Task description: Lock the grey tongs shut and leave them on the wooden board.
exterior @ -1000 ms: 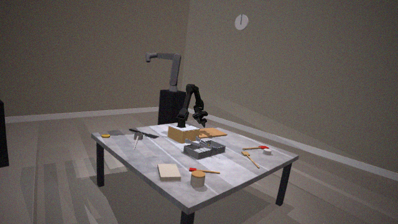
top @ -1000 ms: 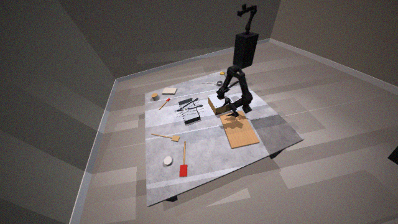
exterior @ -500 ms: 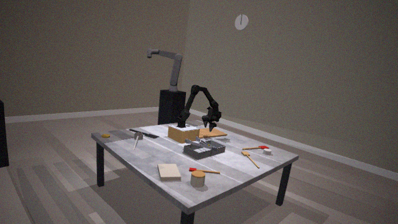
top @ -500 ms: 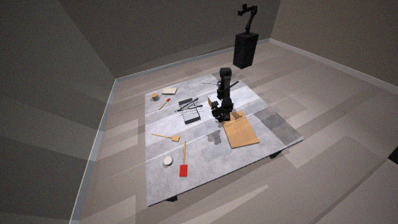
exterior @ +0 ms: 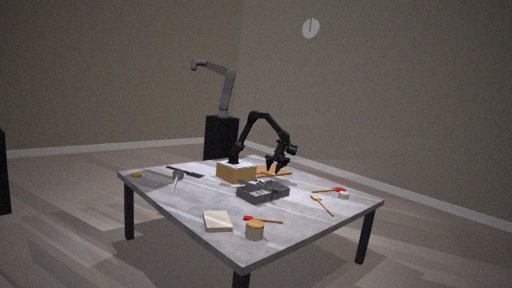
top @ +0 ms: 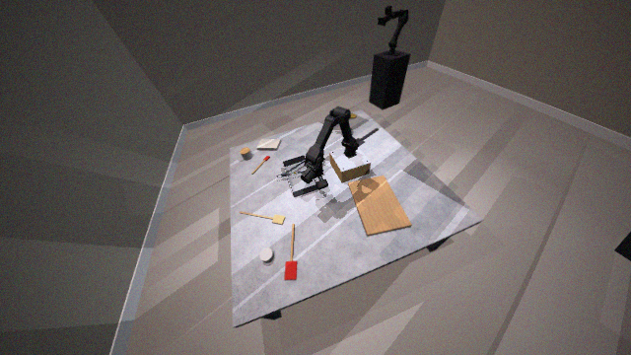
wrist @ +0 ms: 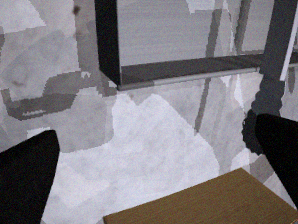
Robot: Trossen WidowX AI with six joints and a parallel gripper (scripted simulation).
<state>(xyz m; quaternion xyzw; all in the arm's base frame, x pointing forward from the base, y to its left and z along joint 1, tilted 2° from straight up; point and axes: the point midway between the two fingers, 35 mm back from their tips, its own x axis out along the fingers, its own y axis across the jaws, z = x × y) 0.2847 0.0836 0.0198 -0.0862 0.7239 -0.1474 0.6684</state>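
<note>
My gripper tip is now 90 mm short of the hinge slider, 160 mm to the left of it and 40 mm above it. Also, from my gripper tip: wooden board (240 mm behind, 270 mm to the left, 100 mm below); then red spatula (310 mm ahead, 310 mm to the left, 100 mm below); then roasting tin (70 mm ahead, 160 mm to the right, 80 mm below).
</note>
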